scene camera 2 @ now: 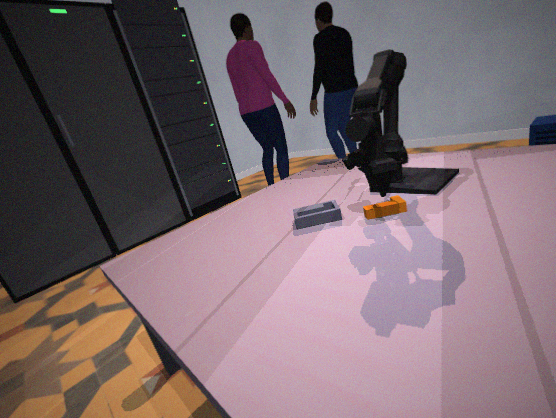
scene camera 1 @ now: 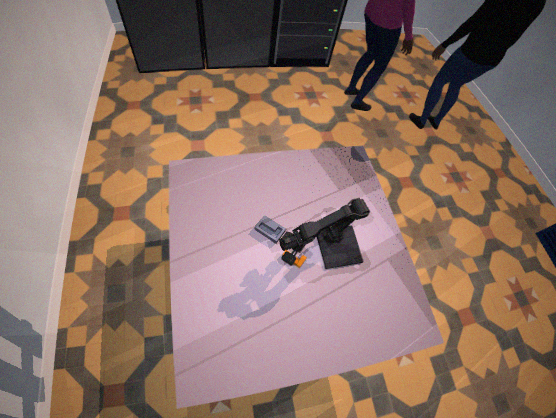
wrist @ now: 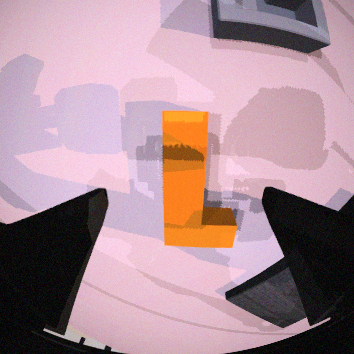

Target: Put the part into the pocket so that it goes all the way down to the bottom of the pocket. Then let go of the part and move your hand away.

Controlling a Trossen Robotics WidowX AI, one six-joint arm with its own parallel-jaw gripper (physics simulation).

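Places are measured from the arm's base along level axes (x left, y back, z up), in metres.
Where they show: gripper, fingertip midpoint: (scene camera 2: pixel 378 193) (scene camera 1: pixel 292 254) (wrist: pixel 186 195); arm's base, link origin: (scene camera 2: pixel 393 179) (scene camera 1: pixel 330 238).
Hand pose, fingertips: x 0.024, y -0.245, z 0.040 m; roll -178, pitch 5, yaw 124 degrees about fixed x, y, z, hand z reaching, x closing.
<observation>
Each offset is from my fingertips to the top centre of the thing. Level surfaces: height alone.
The part, an orange L-shaped block @(dx +0.003, dy +0.016, dz -0.034 m) (scene camera 1: pixel 301 261) (scene camera 2: pixel 385 208) (wrist: pixel 184 190), lies flat on the table. In the wrist view its long bar runs up and down, and its short foot points right at the lower end. My gripper (scene camera 1: pixel 290 257) (scene camera 2: pixel 383 192) (wrist: pixel 186 195) is open and empty above the part, with one finger on each side of it in the wrist view. The grey block with the pocket @(dx -0.183, dy -0.047, dz -0.028 m) (scene camera 1: pixel 265 234) (scene camera 2: pixel 318 220) (wrist: pixel 270 32) sits on the table apart from the part, at the upper right in the wrist view. Its recess shows empty in scene camera 1; the wrist view cuts it off.
The arm's dark base plate (scene camera 1: pixel 342 252) (scene camera 2: pixel 430 181) (wrist: pixel 275 297) lies on the pink table @(dz -0.064 m) (scene camera 1: pixel 215 200) (scene camera 2: pixel 300 320), on the side of the part away from the pocket block. Shadows of the arm cross the table. Two people and dark cabinets stand beyond the table.
</observation>
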